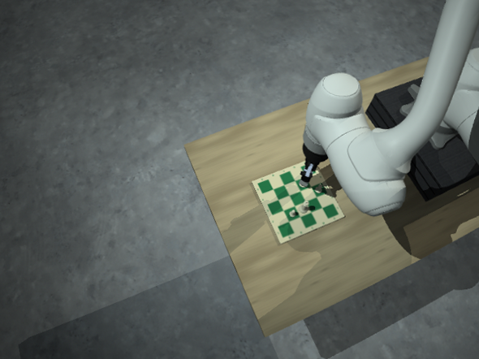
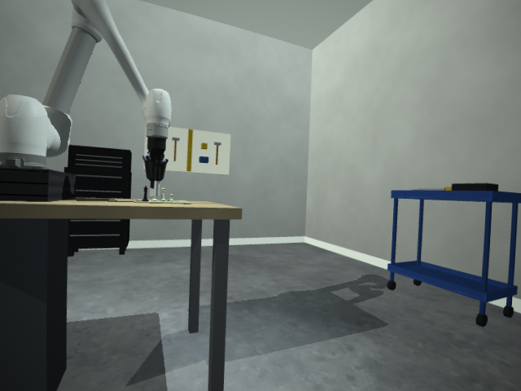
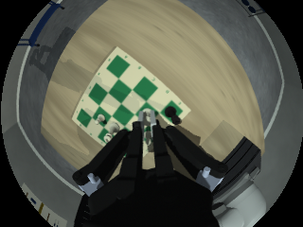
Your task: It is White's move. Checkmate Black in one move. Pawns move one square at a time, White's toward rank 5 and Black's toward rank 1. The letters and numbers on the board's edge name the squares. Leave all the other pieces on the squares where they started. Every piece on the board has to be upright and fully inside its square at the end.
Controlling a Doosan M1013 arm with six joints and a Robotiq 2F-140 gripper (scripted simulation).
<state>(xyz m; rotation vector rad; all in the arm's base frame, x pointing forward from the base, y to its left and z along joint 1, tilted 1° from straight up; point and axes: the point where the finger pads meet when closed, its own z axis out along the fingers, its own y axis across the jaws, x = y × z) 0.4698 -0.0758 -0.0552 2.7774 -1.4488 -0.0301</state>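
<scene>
My gripper is now 4 cm past the black piece, 3 cm to the left of it and 2 cm above it. From my hand the other things lie so: chessboard: 6 cm below, 4 cm ahead, 3 cm to the left.
</scene>
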